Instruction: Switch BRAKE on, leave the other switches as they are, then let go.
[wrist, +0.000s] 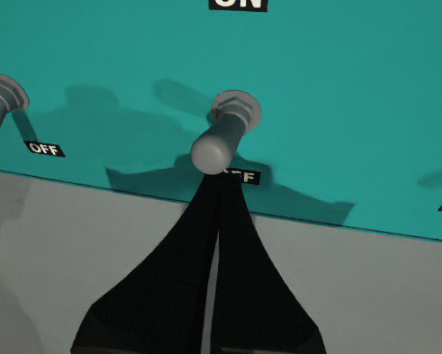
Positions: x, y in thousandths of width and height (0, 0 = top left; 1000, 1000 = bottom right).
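My gripper (501, 538) is there in my sight, and so is a teal panel (759, 301).
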